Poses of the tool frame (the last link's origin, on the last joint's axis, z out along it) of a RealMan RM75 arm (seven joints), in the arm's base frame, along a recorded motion.
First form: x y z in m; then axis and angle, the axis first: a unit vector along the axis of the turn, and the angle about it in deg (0 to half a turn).
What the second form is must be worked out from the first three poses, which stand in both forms.
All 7 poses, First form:
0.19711, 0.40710, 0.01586, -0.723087, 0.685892, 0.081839, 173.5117
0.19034, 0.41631, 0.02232, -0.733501, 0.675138, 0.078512, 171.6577
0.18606, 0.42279, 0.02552, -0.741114, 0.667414, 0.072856, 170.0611
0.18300, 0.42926, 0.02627, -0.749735, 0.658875, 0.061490, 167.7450
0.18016, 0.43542, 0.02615, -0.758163, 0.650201, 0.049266, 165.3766
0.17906, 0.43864, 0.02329, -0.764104, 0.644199, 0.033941, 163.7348
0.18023, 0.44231, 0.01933, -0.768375, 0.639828, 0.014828, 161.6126
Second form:
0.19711, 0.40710, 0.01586, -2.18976, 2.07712, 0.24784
0.19034, 0.41631, 0.02232, -2.19756, 2.02271, 0.23522
0.18606, 0.42279, 0.02552, -2.19972, 1.98097, 0.21625
0.18300, 0.42926, 0.02627, -2.19500, 1.92899, 0.18002
0.18016, 0.43542, 0.02615, -2.18834, 1.87672, 0.14220
0.17906, 0.43864, 0.02329, -2.18359, 1.84094, 0.09699
0.18023, 0.44231, 0.01933, -2.16733, 1.80475, 0.04182

